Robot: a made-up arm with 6 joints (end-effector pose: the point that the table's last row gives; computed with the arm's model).
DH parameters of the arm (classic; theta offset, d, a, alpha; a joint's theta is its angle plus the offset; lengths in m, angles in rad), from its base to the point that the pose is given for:
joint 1: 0 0.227 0 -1.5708
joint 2: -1.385 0 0.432 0
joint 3: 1.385 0 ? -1.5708
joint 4: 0 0.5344 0 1.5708
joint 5: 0 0 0.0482 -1.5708
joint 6: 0 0.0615 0 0
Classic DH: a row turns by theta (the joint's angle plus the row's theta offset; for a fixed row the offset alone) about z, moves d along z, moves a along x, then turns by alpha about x.
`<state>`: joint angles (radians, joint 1 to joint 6).
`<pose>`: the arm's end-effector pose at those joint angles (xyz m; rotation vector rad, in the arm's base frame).
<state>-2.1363 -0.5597 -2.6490 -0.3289 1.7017 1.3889</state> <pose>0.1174 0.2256 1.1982 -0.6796 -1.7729 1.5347</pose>
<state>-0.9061 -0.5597 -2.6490 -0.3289 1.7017 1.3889</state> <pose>-0.1734 0.1861 1.1982 -0.5449 2.1422 -2.0582</pose>
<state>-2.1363 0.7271 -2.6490 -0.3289 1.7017 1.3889</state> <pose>-0.4799 -0.7156 0.7424 -0.6340 -2.6878 0.1207</pose>
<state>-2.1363 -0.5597 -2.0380 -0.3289 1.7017 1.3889</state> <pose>-0.0668 -0.0646 1.1501 -0.6890 -2.2904 0.9309</pose>
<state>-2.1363 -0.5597 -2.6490 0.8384 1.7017 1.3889</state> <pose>0.1880 0.2029 1.1969 -0.5677 2.2260 -2.1076</pose>
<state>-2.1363 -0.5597 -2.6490 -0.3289 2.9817 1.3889</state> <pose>0.1218 0.2265 1.1050 -1.0593 -2.8390 0.3087</pose>
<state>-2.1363 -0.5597 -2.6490 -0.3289 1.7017 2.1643</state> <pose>0.1174 0.2256 1.1982 -1.4828 -1.5798 2.0060</pose>
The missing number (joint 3, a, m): 0.1209
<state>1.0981 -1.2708 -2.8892 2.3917 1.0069 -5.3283</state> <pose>-0.4590 -0.8583 0.6285 0.1376 -1.8488 0.5448</pose>
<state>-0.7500 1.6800 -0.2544 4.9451 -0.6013 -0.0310</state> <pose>-0.0374 0.1339 -0.1159 -1.8225 -0.1254 0.2086</pose>
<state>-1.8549 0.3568 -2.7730 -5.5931 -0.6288 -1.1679</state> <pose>-0.1743 -0.4262 1.1315 -0.0587 -0.4411 0.6549</pose>
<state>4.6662 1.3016 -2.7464 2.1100 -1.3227 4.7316</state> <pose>-0.1046 -0.9360 0.2834 0.1540 -2.1196 0.1133</pose>
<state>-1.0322 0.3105 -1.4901 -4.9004 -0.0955 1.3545</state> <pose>0.3660 -0.7156 0.5026 0.7080 1.9666 -1.0123</pose>
